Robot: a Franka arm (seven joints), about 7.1 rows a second.
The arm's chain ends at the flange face. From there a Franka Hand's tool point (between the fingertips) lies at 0.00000 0.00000 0.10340 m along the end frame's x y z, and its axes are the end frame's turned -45 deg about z.
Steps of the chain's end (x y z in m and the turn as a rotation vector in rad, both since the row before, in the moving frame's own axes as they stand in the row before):
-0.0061 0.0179 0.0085 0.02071 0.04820 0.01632
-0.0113 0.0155 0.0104 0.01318 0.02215 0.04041
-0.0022 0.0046 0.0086 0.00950 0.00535 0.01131
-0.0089 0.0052 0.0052 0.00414 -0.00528 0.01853
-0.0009 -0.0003 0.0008 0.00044 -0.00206 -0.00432
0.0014 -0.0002 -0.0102 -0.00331 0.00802 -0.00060
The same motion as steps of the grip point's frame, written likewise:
-0.0120 0.0104 0.0084 -0.01944 0.04873 0.01632
-0.0164 0.0037 0.0104 -0.00634 0.02498 0.04041
-0.0037 0.0014 0.0086 0.00293 0.01050 0.01131
-0.0100 -0.0033 0.0052 0.00666 -0.00081 0.01853
-0.0005 -0.0010 0.0008 0.00177 -0.00115 -0.00432
0.0015 0.0017 -0.0102 -0.00801 0.00333 -0.00060

